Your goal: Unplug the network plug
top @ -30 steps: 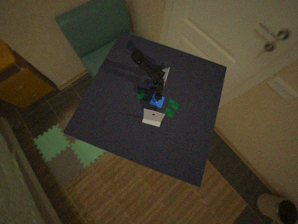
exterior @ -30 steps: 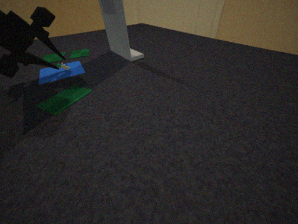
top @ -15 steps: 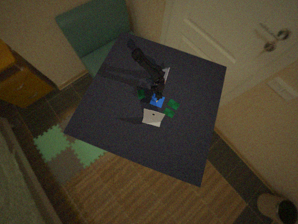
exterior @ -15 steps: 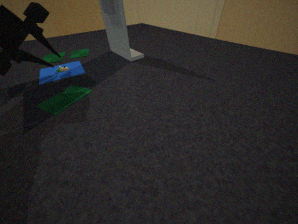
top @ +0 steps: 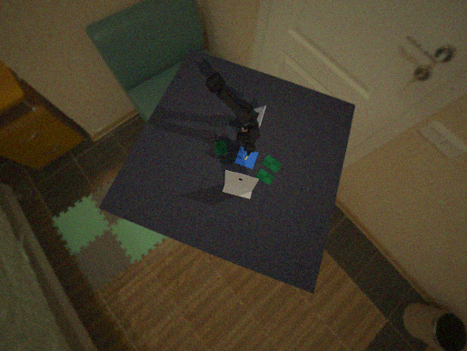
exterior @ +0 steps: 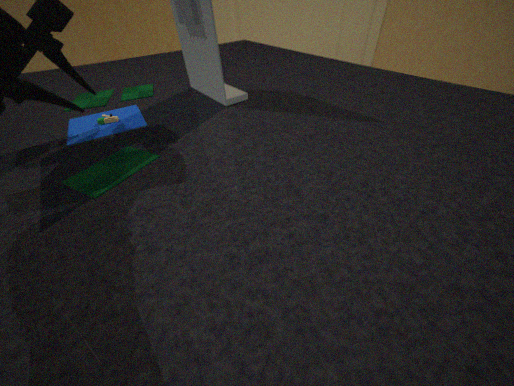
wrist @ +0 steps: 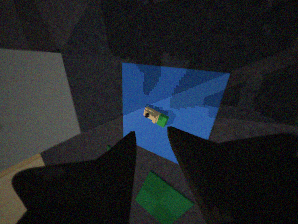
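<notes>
The blue marked square is 4 cm below my gripper tip and 1 cm ahead of it. The rest, counted from my gripper tip: white upright panel 22 cm ahead, 8 cm above, 3 cm to the left.
</notes>
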